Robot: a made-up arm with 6 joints. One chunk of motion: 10 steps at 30 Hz.
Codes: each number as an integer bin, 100 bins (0 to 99) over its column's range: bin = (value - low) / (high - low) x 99, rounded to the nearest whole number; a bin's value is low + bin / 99 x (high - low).
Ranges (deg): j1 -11..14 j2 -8..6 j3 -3..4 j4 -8..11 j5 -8..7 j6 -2..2
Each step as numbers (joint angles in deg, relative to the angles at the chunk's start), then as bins.
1 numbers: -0.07 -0.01 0.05 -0.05 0.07 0.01
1 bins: 43 57 43 41 53 50
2 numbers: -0.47 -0.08 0.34 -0.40 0.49 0.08
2 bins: 42 56 47 40 56 51
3 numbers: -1.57 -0.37 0.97 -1.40 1.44 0.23
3 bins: 37 54 56 34 62 55
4 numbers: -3.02 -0.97 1.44 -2.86 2.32 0.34
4 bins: 32 50 63 27 68 58
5 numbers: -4.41 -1.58 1.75 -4.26 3.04 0.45
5 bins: 26 45 67 19 73 61
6 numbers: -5.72 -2.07 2.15 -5.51 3.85 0.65
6 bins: 21 42 73 13 78 66
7 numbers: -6.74 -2.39 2.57 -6.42 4.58 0.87
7 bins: 17 40 79 8 83 71
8 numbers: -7.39 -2.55 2.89 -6.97 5.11 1.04
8 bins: 14 39 83 5 87 75
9 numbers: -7.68 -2.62 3.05 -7.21 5.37 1.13
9 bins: 13 38 86 4 88 77
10 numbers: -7.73 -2.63 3.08 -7.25 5.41 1.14
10 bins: 13 38 86 4 89 78
